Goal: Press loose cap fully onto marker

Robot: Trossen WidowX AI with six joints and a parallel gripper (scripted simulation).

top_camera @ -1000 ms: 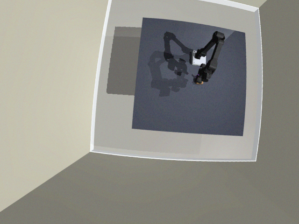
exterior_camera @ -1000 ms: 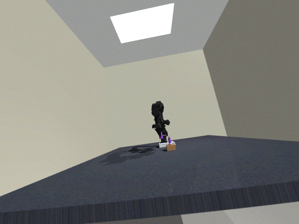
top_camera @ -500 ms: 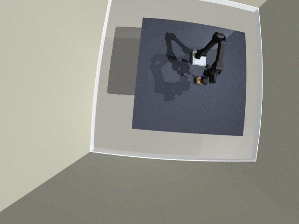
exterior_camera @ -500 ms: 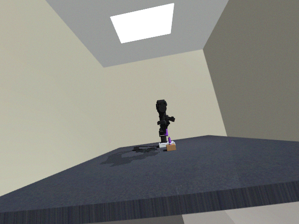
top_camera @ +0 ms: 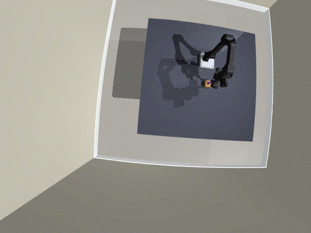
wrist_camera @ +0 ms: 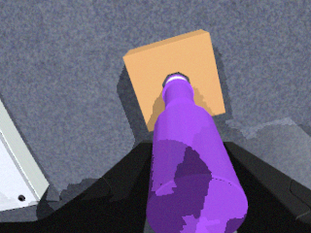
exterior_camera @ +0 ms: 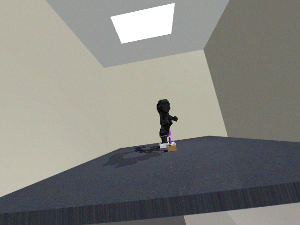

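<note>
Now: gripper tip 110 mm above the holder block. Also, from my gripper tip: purple marker cap: 10 mm above.
</note>
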